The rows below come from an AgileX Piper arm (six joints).
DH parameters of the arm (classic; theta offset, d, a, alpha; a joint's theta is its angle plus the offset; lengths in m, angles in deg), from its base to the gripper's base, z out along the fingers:
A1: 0 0.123 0 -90
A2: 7.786 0 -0.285 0
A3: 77.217 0 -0.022 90
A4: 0 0.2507 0 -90
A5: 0 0 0 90
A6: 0 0.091 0 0
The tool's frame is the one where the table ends.
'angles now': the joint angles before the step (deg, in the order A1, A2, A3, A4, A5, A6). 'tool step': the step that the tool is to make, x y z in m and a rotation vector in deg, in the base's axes. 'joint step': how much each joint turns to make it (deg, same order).
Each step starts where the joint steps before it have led.
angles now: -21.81 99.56 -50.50 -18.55 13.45 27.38
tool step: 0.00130 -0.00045 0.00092 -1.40 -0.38 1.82
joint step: 0.00 0.00 0.00 -1.27 -0.99 -0.85
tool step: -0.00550 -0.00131 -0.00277 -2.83 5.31 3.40
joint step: 0.00 0.03 0.00 -2.97 3.86 -2.79
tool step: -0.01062 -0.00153 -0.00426 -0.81 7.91 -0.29
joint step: 0.00 0.10 -0.15 -1.64 7.61 -0.87
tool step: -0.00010 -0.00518 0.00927 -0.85 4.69 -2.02
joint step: 0.00 0.00 -3.10 -0.38 7.83 -0.15
